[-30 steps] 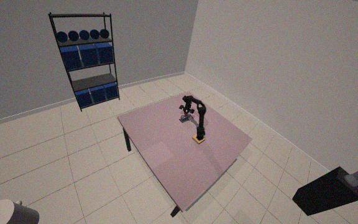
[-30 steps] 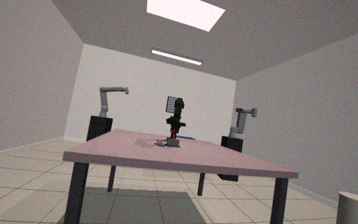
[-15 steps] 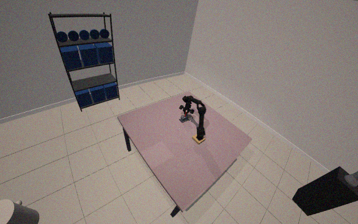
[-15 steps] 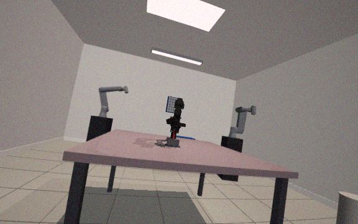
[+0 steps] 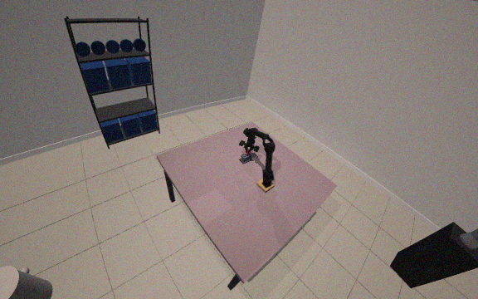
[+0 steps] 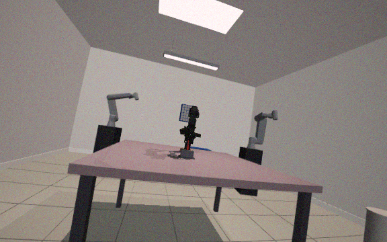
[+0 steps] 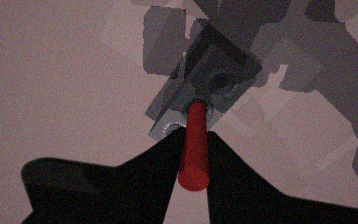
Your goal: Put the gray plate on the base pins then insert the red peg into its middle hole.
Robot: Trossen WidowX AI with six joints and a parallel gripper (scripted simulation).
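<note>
Right now my gripper tip is right at the red peg. The rest, counted from my gripper tip: gray plate: 5 cm below.
</note>
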